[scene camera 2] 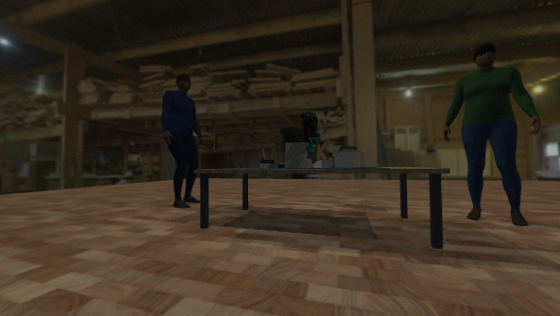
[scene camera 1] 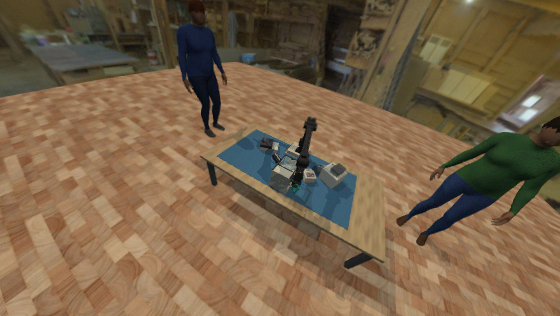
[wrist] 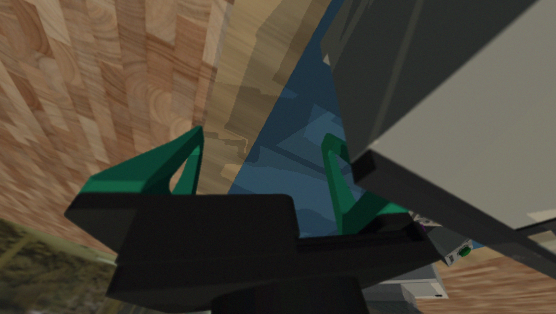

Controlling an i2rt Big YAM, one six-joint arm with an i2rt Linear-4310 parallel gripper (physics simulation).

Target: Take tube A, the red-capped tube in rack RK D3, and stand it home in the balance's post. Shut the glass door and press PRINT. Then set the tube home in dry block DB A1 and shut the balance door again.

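Seen in the pictures: gripper, fingertip midpoint: [scene camera 2: 313,150] [scene camera 1: 293,189] [wrist: 267,136]; arm's base, link origin: [scene camera 1: 300,151].
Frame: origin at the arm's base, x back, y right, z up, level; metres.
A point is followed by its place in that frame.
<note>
My gripper [scene camera 1: 295,188] {x -0.624, y -0.154, z 0.099 m} [scene camera 2: 312,145] {x -0.624, y -0.154, z 0.099 m} [wrist: 267,136] {x -0.624, y -0.154, z 0.099 m} has green fingers, which stand wide open with nothing between them. It hangs in the air close beside the balance [scene camera 1: 282,175] {x -0.601, y -0.028, z 0.160 m} [scene camera 2: 296,154] {x -0.604, y -0.021, z 0.070 m} [wrist: 480,110] {x -0.592, y -0.067, z 0.165 m}, a pale box with glass parts and dark edging. In the wrist view the balance's pale face and dark frame edge pass very close to the right finger; I cannot tell whether they touch. Whether the glass door is open is unclear. Red-capped tube A, rack hole D3, the balance's post, PRINT and dry block hole A1 cannot be made out.
A large pale machine [scene camera 1: 332,175] {x -0.263, y -0.404, z 0.097 m} [scene camera 2: 347,158] {x -0.276, y -0.409, z 0.041 m} and a small white device [scene camera 1: 309,175] {x -0.319, y -0.208, z 0.032 m} stand right of the arm. A dark device [scene camera 1: 266,144] {x -0.197, y 0.355, z 0.041 m} stands far left on the blue mat [scene camera 1: 240,150] {x -0.382, y 0.568, z -0.039 m}. A green button [wrist: 465,251] {x -0.123, y -0.267, z 0.031 m} shows at the lower right. Two people stand beyond the table.
</note>
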